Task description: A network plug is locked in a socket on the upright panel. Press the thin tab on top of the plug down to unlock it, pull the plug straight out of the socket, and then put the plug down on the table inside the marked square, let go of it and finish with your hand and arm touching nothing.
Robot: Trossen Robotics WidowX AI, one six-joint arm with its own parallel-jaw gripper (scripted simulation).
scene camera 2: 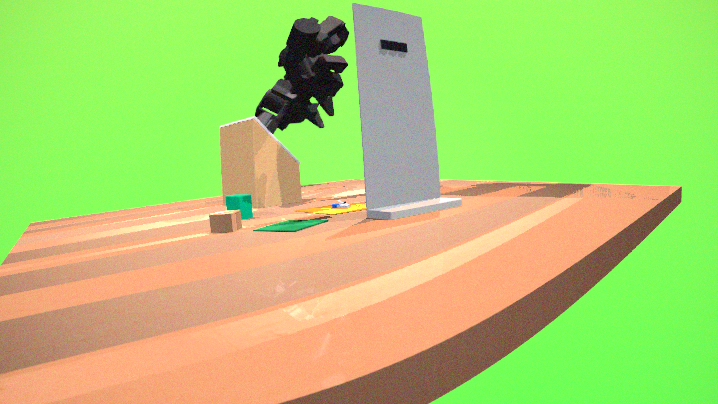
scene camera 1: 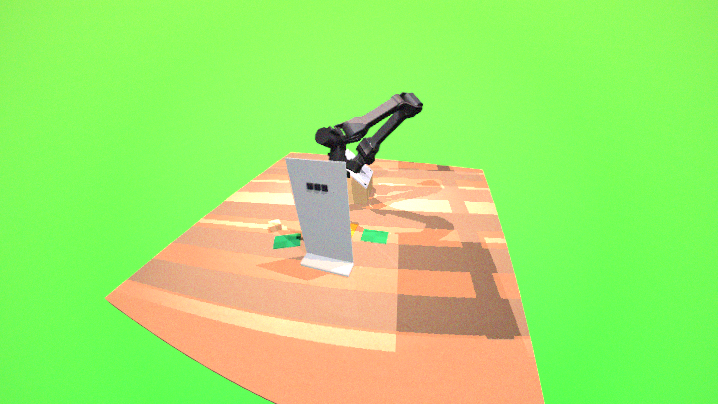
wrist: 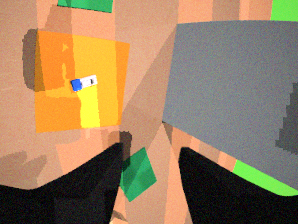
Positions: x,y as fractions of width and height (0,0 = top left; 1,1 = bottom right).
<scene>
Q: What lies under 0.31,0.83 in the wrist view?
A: My gripper.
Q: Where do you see an orange marked square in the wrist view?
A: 0.20,0.26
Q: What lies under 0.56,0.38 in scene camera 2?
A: A grey upright panel.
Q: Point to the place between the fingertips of my gripper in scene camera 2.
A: At 0.46,0.30
</scene>
